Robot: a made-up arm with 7 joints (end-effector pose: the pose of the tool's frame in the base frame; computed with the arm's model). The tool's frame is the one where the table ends.
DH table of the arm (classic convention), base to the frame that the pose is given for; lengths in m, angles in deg. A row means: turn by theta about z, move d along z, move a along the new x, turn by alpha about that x. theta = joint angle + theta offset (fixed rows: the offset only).
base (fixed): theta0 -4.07; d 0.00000; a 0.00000; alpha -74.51
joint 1: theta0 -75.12; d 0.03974; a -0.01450; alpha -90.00
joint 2: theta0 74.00; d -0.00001; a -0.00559; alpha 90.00
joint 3: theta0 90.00; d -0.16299; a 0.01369; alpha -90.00
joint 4: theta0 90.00; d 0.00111; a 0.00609; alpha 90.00
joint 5: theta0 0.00; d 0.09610; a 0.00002; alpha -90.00
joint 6: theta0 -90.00; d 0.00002; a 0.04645; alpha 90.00
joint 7: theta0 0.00; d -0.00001; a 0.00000; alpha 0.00
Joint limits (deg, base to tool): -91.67..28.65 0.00..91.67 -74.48..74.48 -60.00..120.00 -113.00..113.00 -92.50..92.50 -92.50..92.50
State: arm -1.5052 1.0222 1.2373 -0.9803 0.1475 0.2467 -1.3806
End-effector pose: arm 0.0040 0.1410 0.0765 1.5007 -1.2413 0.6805
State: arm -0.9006 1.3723 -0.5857 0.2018 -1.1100 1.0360 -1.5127
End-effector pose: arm 0.1990 0.1912 -0.0512 -0.4386 1.0664 -1.3150
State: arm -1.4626 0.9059 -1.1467 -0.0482 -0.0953 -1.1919 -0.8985
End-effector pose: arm 0.1845 0.0133 -0.0034 1.4720 -1.3584 -2.1666
Working (the frame after each row of the table, in the pose's form):
after base (fixed): 0.0000 0.0000 0.0000 -1.2999 0.0462 -0.0607
after joint 1: 0.0163 0.0386 0.0056 0.5508 -0.4334 3.0420
after joint 2: 0.0135 0.0429 0.0079 1.4989 -0.3830 -1.1112
after joint 3: 0.1519 0.1276 -0.0125 -0.1094 0.0698 -0.9365
after joint 4: 0.1571 0.1310 -0.0121 1.4897 0.5517 0.3595
after joint 5: 0.2101 0.0509 -0.0128 -0.0582 0.2158 0.5828
after joint 6: 0.1845 0.0133 -0.0034 0.6272 -1.5874 -1.5584

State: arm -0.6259 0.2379 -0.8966 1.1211 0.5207 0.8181 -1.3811
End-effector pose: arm 0.1508 0.0773 -0.2595 0.5874 2.1967 -1.0954
Working (the frame after each row of the table, in the pose's form):
after base (fixed): 0.0000 0.0000 0.0000 -1.2999 0.0462 -0.0607
after joint 1: 0.0082 0.0414 -0.0024 -1.6993 0.3993 -2.4974
after joint 2: 0.0086 0.0469 -0.0012 0.4662 -0.1253 -1.6710
after joint 3: 0.0762 0.0650 -0.1490 -1.0550 0.5610 -0.9343
after joint 4: 0.0752 0.0707 -0.1511 1.3398 2.1258 0.1687
after joint 5: 0.1288 0.0508 -0.2284 0.6583 0.7993 1.2437
after joint 6: 0.1508 0.0773 -0.2595 1.6923 1.2056 -0.3030

